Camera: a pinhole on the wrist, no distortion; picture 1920 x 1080 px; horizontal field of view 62.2 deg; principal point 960.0 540.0 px. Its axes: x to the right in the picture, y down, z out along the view. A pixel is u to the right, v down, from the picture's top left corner.
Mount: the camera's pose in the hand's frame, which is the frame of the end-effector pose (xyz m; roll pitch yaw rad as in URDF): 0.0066 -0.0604 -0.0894 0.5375 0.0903 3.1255
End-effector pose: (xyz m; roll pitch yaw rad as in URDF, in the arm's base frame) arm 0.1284 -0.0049 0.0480 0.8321 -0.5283 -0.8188
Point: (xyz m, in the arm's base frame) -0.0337 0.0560 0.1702
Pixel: 1250.5 633.8
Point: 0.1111 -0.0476 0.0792
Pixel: 521.9 861.8
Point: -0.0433 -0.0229 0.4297
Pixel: 544.8 565.9
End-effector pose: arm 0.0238 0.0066 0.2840 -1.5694 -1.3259 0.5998
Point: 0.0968 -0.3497 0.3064
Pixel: behind the camera
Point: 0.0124 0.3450 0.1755
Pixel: 1091.2 433.8
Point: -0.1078 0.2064 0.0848
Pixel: 1727.6 911.8
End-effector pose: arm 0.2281 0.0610 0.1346 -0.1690 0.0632 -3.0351
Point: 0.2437 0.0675 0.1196
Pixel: 1233.3 342.6
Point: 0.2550 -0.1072 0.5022
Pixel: 953.5 871.6
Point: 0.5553 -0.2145 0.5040
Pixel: 1721.8 553.4
